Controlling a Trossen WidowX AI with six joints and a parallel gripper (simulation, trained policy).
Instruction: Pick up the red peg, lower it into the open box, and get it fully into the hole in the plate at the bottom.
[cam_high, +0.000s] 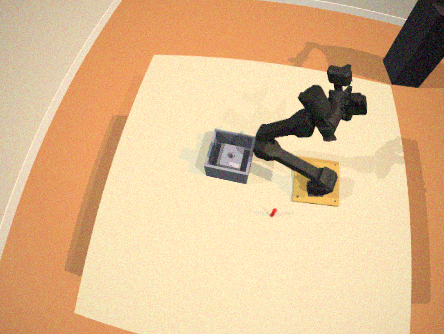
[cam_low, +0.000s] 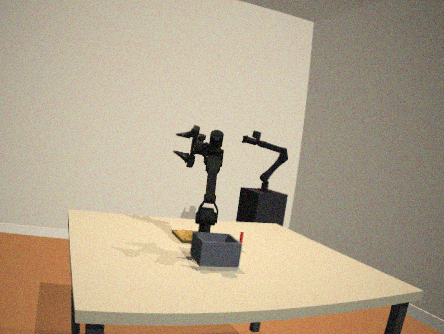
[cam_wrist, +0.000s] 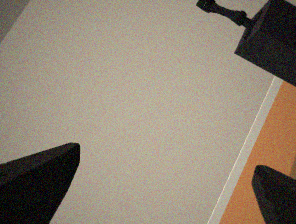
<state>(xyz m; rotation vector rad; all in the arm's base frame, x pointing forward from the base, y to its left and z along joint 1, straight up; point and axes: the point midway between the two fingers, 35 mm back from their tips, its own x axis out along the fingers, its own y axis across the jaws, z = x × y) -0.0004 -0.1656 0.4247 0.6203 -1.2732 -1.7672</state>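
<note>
Right now the red peg is 40 cm below my gripper tip, 30 cm to the left of it and 19 cm ahead of it. Round my gripper tip: plate: 40 cm below, 35 cm ahead, 9 cm to the left; grey box: 41 cm below, 35 cm ahead, 9 cm to the left.
</note>
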